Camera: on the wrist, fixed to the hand. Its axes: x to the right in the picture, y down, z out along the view.
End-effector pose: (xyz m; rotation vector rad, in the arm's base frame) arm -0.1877 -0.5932 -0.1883 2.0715 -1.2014 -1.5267
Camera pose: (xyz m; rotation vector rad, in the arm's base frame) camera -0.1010 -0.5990 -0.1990 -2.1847 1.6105 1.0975
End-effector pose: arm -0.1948 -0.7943 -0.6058 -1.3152 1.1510 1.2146
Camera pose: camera -0.1460 -0.8656 -0.6199 -0.8345 1.3468 0.6954
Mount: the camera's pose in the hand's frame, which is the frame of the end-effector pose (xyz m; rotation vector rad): 0.0187 -0.0420 -0.0745 0.6585 -0.0026 -0.0583
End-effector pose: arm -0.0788 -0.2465 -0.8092 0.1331 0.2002 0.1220
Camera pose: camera -0.0714 -0.2764 -0.8911 0.7822 0.2359 -0.0066
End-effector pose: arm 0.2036 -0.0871 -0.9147 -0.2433 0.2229 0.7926
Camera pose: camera 0.2389 -0.1251 -0.9852 0.3709 0.4577 0.6243
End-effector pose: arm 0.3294 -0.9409 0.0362 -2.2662 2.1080 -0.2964
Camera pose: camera 0.3600 -0.9482 0.1179 -1.9167 1.6058 -0.8413
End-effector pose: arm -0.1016 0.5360 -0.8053 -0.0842 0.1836 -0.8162
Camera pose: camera -0.1337 0.4934 -0.8747 0.5309 -0.0966 -0.9000
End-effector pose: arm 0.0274 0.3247 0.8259 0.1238 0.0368 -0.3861
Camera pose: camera 0.0279 0.2886 0.7461 0.7737 -0.0914 -0.4455
